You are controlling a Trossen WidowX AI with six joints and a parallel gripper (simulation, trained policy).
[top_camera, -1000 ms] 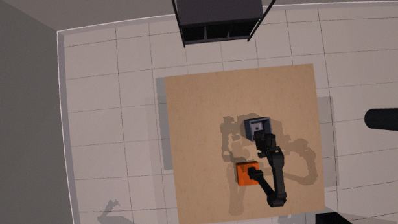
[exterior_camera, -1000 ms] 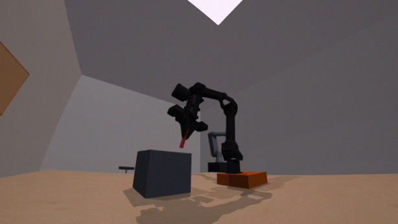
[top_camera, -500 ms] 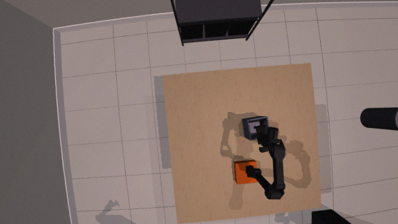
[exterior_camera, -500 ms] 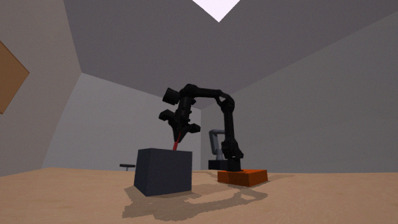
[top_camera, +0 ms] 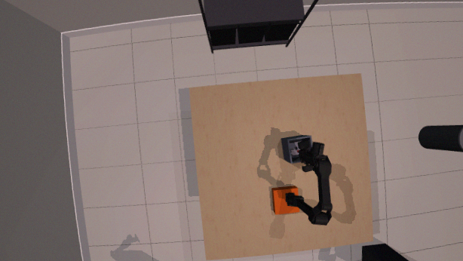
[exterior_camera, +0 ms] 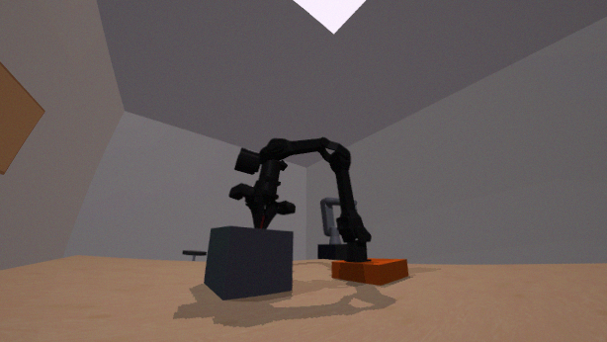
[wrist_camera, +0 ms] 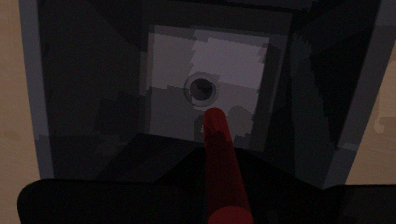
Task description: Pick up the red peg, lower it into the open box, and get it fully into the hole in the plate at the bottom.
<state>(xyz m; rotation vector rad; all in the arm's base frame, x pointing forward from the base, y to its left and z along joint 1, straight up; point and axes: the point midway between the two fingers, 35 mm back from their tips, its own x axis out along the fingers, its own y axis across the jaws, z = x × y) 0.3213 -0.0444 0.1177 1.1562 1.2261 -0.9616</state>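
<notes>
My gripper tip is 20 mm short of the light grey plate, 10 mm to the left of it and 90 mm above it. The rest, counted from my gripper tip: red peg right at my gripper tip.
</notes>
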